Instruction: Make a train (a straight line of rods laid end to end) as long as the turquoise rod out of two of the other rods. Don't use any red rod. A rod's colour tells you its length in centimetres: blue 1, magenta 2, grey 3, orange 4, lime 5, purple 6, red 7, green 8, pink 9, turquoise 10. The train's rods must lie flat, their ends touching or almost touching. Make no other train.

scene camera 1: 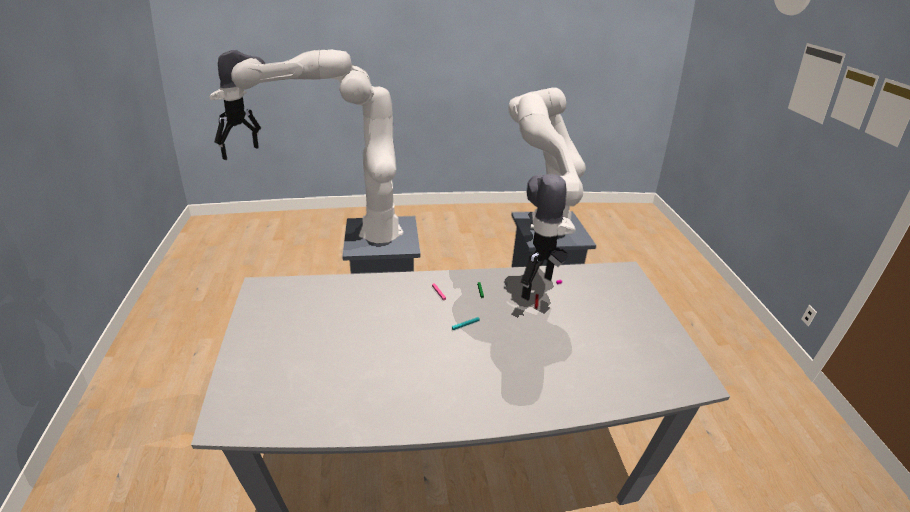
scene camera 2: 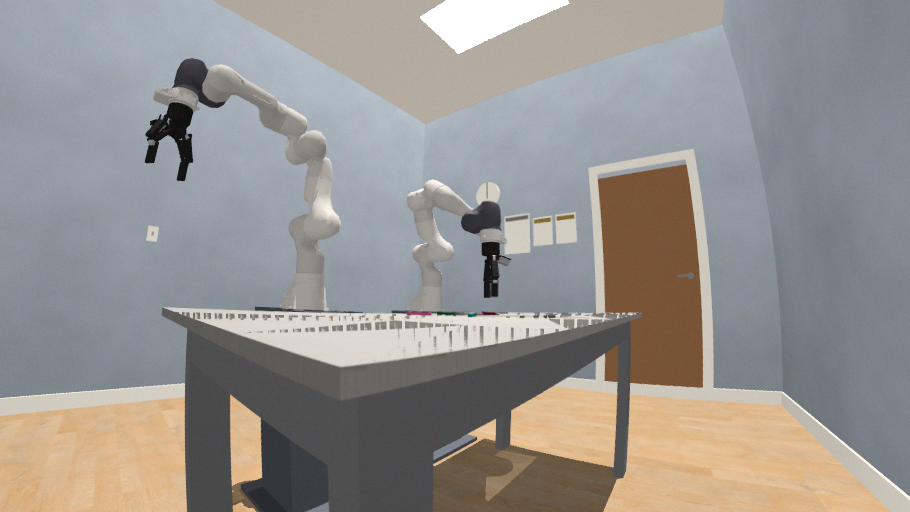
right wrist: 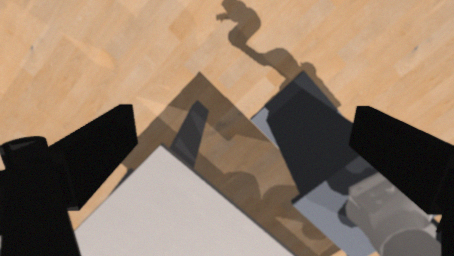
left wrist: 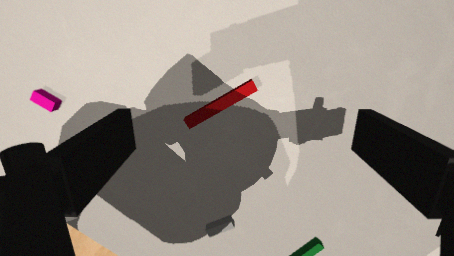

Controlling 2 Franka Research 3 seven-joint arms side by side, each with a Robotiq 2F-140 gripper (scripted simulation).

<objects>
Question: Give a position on a red rod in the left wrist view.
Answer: At 247,88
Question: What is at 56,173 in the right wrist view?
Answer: My right gripper.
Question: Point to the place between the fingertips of my left gripper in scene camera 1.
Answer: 536,288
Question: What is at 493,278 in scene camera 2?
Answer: My left gripper.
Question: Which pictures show my right gripper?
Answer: Scene camera 1, scene camera 2 and the right wrist view only.
</objects>
